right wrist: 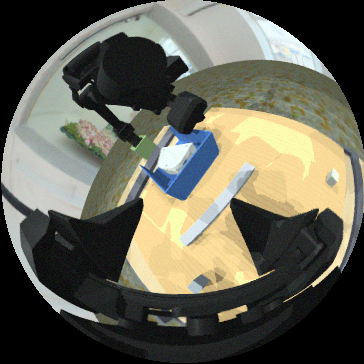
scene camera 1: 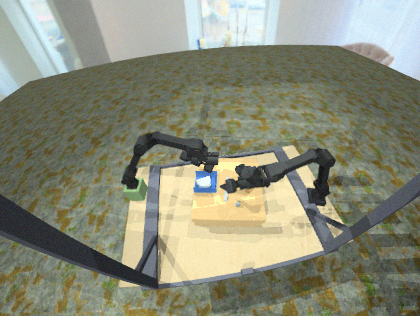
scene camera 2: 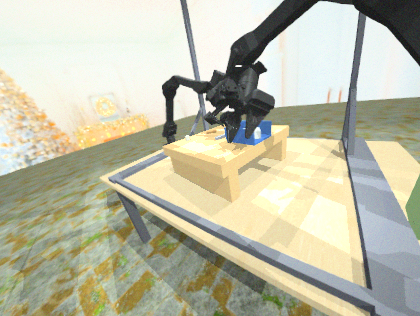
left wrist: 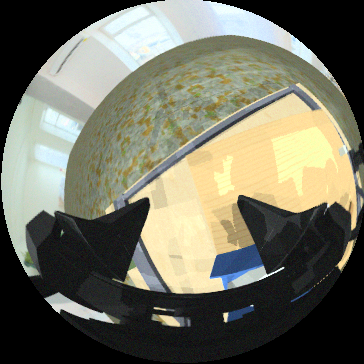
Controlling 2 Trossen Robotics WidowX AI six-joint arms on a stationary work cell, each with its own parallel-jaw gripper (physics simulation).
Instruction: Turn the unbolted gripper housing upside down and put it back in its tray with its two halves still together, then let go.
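Pixels of known places: left gripper, between the fingertips: (scene camera 2: pixel 237 141) (left wrist: pixel 193 200); right gripper, between the fingertips: (right wrist: pixel 187 202) (scene camera 1: pixel 225 184); left arm's base, origin of its link: (right wrist: pixel 137 141) (scene camera 1: pixel 132 184); right arm's base, origin of its link: (scene camera 1: pixel 317 195).
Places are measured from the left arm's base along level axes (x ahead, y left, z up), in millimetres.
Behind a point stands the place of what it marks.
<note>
The white gripper housing (scene camera 1: pixel 203 181) {z 65, x 433, y -39 mm} (scene camera 2: pixel 257 133) {z 56, x 402, y -23 mm} (right wrist: pixel 175 157) {z 65, x 455, y -39 mm} lies in the blue tray (scene camera 1: pixel 206 190) {z 56, x 448, y -90 mm} (left wrist: pixel 232 262) {z 63, x 410, y 20 mm} (right wrist: pixel 187 182) {z 55, x 501, y -66 mm} on the wooden stand. A flat white face points up in the right wrist view; I cannot tell which side this is. Its halves look together, though the seam is unclear. My left gripper (scene camera 1: pixel 209 169) (scene camera 2: pixel 239 139) {z 69, x 398, y 95 mm} (left wrist: pixel 193 200) {z 69, x 398, y 95 mm} is open and empty at the tray's far side in scene camera 1. My right gripper (scene camera 1: pixel 225 188) {z 93, x 545, y -87 mm} (right wrist: pixel 187 202) {z 93, x 545, y -87 mm} is open and empty, above the stand to the right of the tray in scene camera 1.
A long grey bar (scene camera 1: pixel 226 196) {z 40, x 549, y -122 mm} (right wrist: pixel 217 205) {z 40, x 555, y -72 mm} lies on the wooden stand (scene camera 1: pixel 225 217) {z 30, x 537, y -232 mm} (scene camera 2: pixel 200 150) {z 30, x 539, y 113 mm}, beside the tray. A small grey block (scene camera 1: pixel 238 204) {z 54, x 603, y -178 mm} (right wrist: pixel 199 283) {z 54, x 601, y -164 mm} and a small white block (right wrist: pixel 332 177) {z 49, x 699, y 34 mm} lie on it too. A green block (scene camera 1: pixel 137 192) {z -12, x 38, y -48 mm} (right wrist: pixel 143 147) {z -33, x 50, y -8 mm} stands by the left arm's base.
</note>
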